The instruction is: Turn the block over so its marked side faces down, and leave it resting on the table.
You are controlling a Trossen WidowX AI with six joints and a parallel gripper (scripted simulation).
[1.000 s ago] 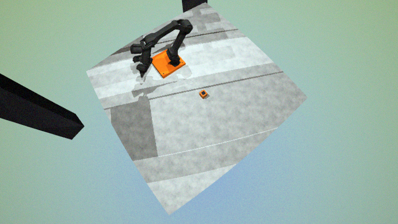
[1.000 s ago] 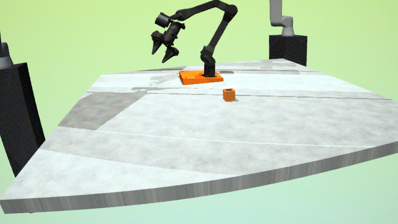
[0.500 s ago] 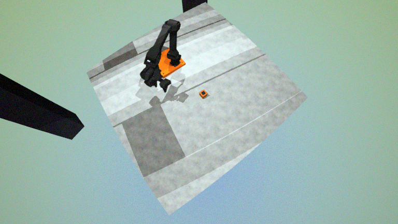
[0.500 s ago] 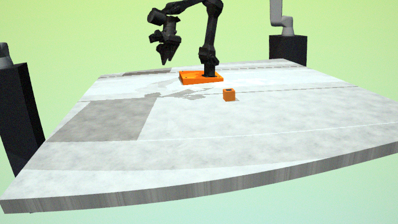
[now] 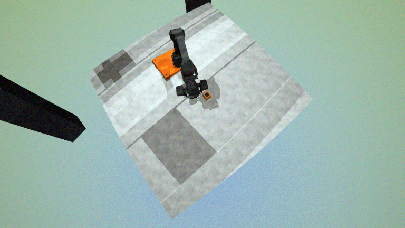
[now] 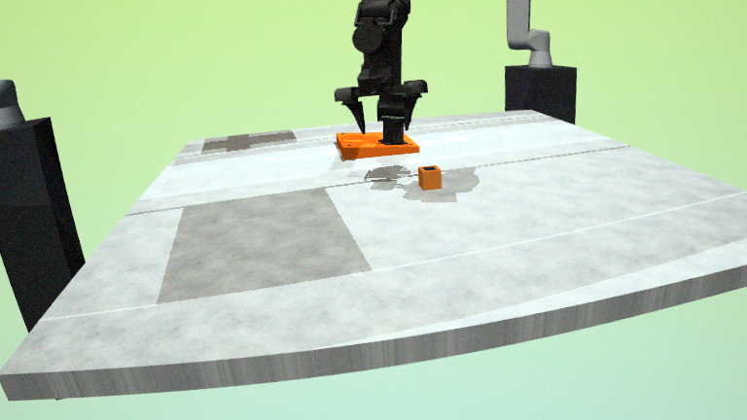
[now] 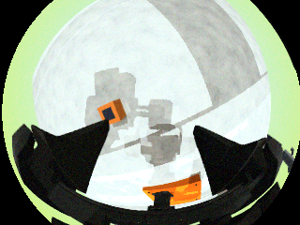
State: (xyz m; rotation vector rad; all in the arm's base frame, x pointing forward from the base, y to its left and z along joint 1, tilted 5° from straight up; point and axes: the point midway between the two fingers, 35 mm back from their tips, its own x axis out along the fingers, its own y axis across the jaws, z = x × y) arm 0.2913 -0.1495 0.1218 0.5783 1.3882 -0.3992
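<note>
The orange block lies 4 cm ahead of my gripper tip, 8 cm to the left of it and 9 cm below it.
</note>
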